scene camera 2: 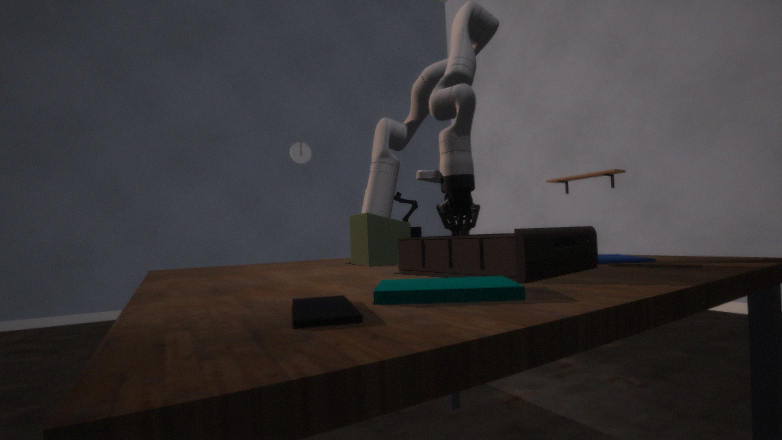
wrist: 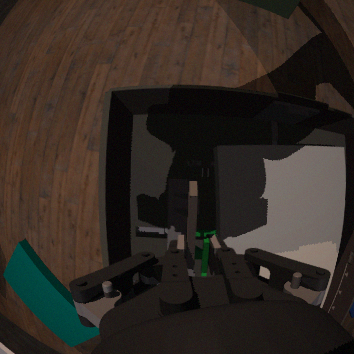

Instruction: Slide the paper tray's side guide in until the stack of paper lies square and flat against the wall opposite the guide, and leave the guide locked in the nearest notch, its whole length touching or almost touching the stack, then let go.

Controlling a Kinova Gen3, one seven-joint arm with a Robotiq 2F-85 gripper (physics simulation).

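Frame: origin at the arm's base, x ahead, y left, z up, level; millimetres.
Seen in the pictures: gripper, between the fingertips: [wrist: 195, 243]; arm's base, origin of its link: [scene camera 2: 376, 217].
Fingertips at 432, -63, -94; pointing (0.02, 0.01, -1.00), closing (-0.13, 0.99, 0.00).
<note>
Pixels of each thing's top centre, then the offset from my fingertips to it, as dx, dy, dz.
- dark paper tray, centre of its top: [wrist: 282, 292] [scene camera 2: 493, 229] +28, +78, +40
- pale paper stack, centre of its top: [wrist: 290, 257] +19, +116, -14
- side guide, centre of its top: [wrist: 202, 259] +3, +4, +26
- green lever, centre of its top: [wrist: 211, 259] +2, +12, +26
- teal slab, centre of its top: [scene camera 2: 444, 282] [wrist: 43, 303] +186, -231, -38
- black flat block, centre of its top: [scene camera 2: 322, 306] +170, -422, -48
- blue flat thing, centre of its top: [scene camera 2: 606, 257] +105, +449, -48
The dark paper tray [scene camera 2: 464, 257] [wrist: 104, 175] stands on the table. In the wrist view the pale paper stack [wrist: 305, 195] lies in its right part, partly in shadow. The side guide [wrist: 193, 220], a thin upright plate, stands left of the stack, with a dark gap between them. A green lever [wrist: 205, 257] stands just right of the plate. My gripper [scene camera 2: 459, 234] [wrist: 195, 243] points down into the tray, shut on the side guide, with plate and lever between the fingertips. The guide's near end is hidden by the gripper; the tray wall hides the inside in the scene view.
A teal slab [scene camera 2: 448, 291] [wrist: 45, 295] and a black flat block [scene camera 2: 326, 311] lie on the near side of the tray. A green box [scene camera 2: 377, 240] stands behind the tray, by the arm's base. A blue flat thing [scene camera 2: 626, 258] lies to its right.
</note>
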